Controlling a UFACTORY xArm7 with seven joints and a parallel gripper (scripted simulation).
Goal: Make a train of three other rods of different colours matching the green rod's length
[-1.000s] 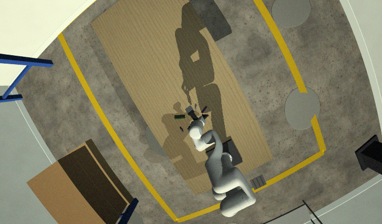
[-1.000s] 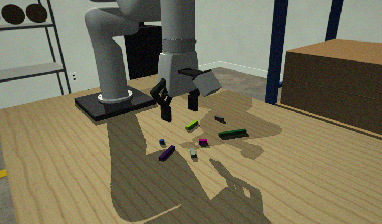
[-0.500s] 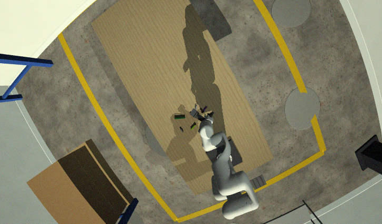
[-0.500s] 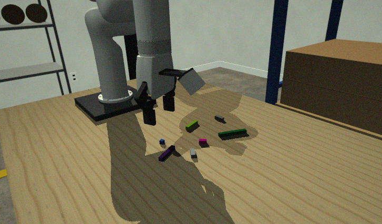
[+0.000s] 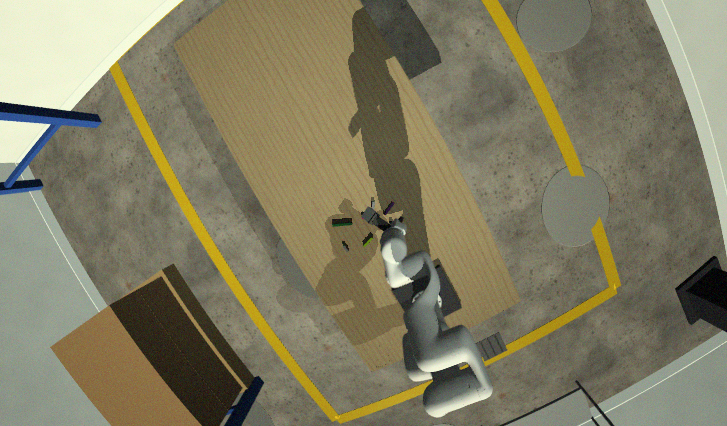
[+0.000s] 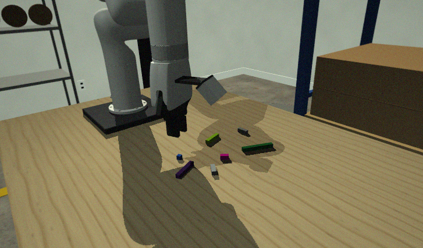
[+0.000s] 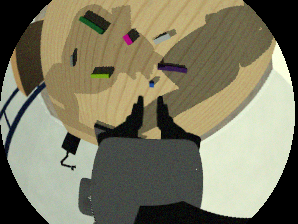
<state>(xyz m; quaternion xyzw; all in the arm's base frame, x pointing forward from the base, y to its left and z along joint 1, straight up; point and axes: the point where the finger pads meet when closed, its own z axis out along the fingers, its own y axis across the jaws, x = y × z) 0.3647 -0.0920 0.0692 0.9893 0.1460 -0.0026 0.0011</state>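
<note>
My hand is 8 cm above the blue rod. From my hand the other things lie so: lime rod (12 cm to the left, 8 cm below); magenta rod (8 cm below, 8 cm ahead, 7 cm to the left); purple rod (8 cm below, 5 cm ahead, 3 cm to the right).
</note>
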